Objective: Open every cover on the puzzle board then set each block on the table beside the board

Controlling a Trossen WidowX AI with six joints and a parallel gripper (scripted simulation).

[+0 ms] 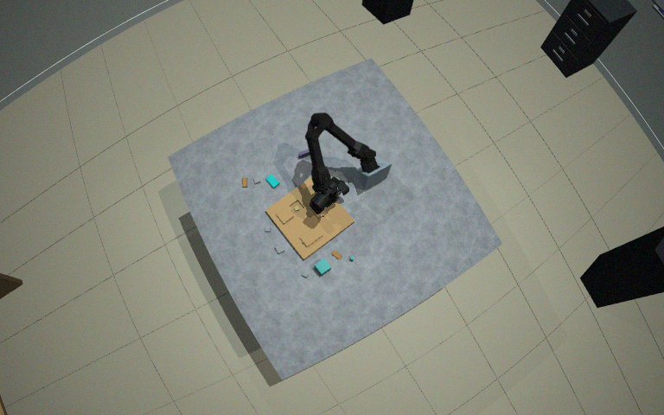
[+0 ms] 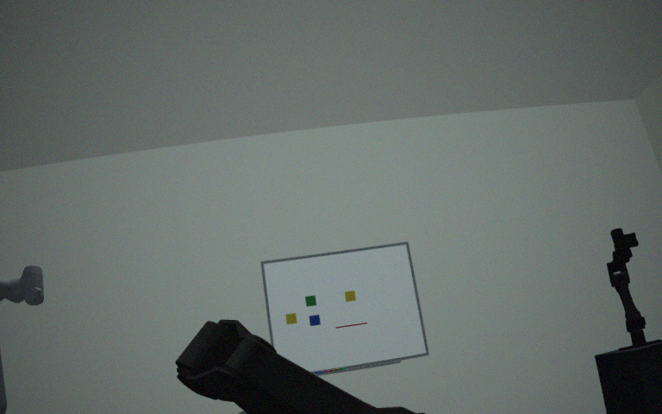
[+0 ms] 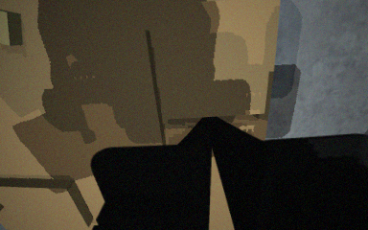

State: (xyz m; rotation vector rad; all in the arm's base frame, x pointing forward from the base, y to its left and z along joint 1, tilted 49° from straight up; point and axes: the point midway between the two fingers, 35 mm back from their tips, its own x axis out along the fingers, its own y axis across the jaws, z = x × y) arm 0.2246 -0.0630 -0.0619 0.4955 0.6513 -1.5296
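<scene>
My gripper tip is now 110 mm short of the tan puzzle board and 20 mm to the right of it. The rest, counted from my gripper tip: tiny teal cube 270 mm to the left, 60 mm ahead, 10 mm below; purple block 280 mm to the right, 50 mm behind, 10 mm below; orange block 220 mm to the left, 100 mm ahead, 20 mm below.
</scene>
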